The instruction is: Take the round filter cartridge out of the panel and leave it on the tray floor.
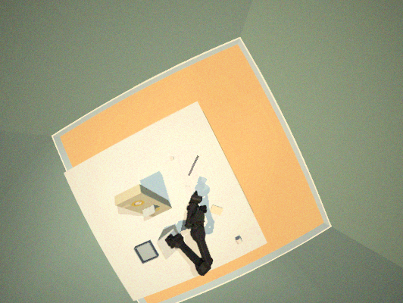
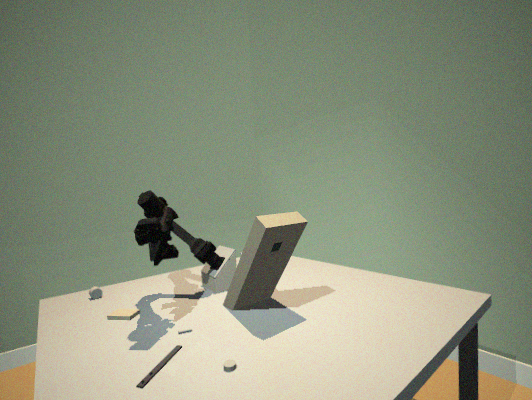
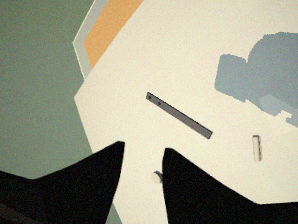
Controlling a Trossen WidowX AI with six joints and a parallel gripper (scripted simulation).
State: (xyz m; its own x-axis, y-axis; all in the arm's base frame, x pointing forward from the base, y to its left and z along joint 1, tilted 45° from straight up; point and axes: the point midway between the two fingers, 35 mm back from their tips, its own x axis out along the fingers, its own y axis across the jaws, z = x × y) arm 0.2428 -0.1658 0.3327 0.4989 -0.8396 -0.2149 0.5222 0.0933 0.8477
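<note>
Right now my gripper tip is 350 mm to the right of the round filter cartridge, 130 mm short of it and 30 mm below it. From my gripper tip the other things lie so: service panel (350 mm to the left, 80 mm ahead, 50 mm below); dark-rimmed tray (650 mm to the left, 300 mm behind, 220 mm below); tan pad (260 mm behind, 220 mm below, 30 mm to the right).
</note>
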